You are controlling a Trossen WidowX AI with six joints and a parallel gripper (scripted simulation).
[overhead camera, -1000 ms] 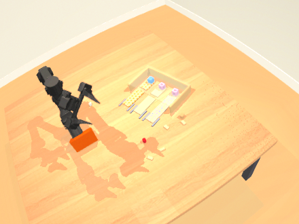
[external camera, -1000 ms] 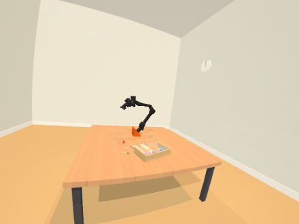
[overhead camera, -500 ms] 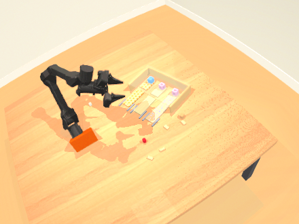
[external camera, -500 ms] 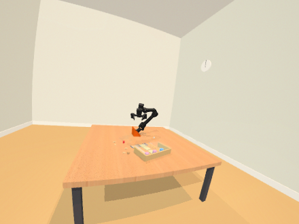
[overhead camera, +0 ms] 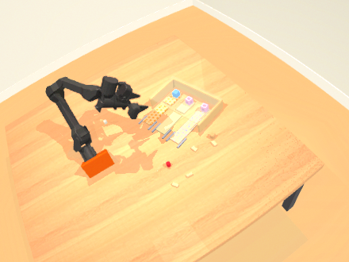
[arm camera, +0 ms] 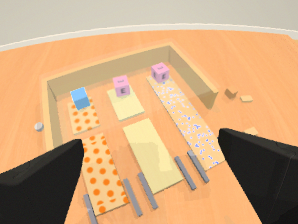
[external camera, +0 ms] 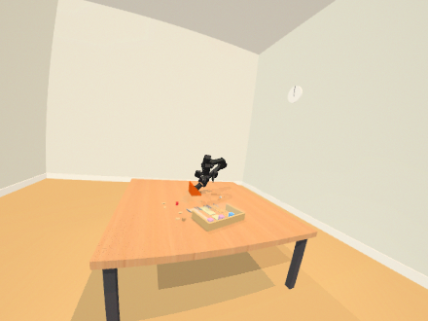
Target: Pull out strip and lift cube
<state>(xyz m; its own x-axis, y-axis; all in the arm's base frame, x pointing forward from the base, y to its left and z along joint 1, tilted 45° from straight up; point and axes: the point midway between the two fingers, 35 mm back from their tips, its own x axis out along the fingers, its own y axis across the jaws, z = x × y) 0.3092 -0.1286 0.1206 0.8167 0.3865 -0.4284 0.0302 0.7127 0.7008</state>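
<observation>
Now: the red piece 4 cm behind my gripper tip, 22 cm to the right of it and 19 cm below it. Round my gripper tip: blue-dotted strip (16 cm ahead, 9 cm to the right, 20 cm below); plain yellow strip (8 cm ahead, 1 cm to the right, 20 cm below); orange-dotted strip (6 cm ahead, 8 cm to the left, 20 cm below).
</observation>
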